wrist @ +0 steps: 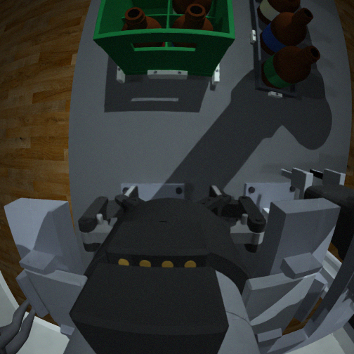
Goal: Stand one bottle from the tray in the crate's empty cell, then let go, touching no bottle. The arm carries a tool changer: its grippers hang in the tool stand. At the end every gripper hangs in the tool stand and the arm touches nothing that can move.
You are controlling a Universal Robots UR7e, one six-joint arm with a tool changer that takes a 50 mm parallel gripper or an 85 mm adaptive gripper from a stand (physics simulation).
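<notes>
Adaptive gripper (165,232) visible. Tool stand (297,233) too.
</notes>
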